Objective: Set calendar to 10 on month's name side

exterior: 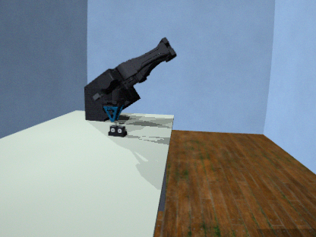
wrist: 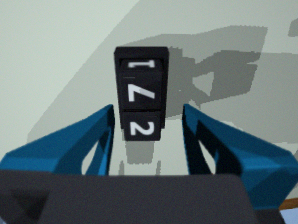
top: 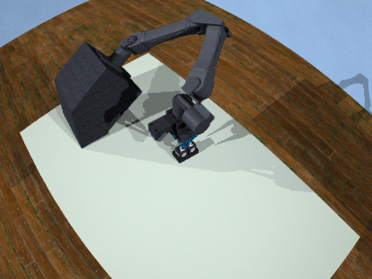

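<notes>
My gripper is now 2 cm to the right of the black tray and 7 cm above it.
</notes>
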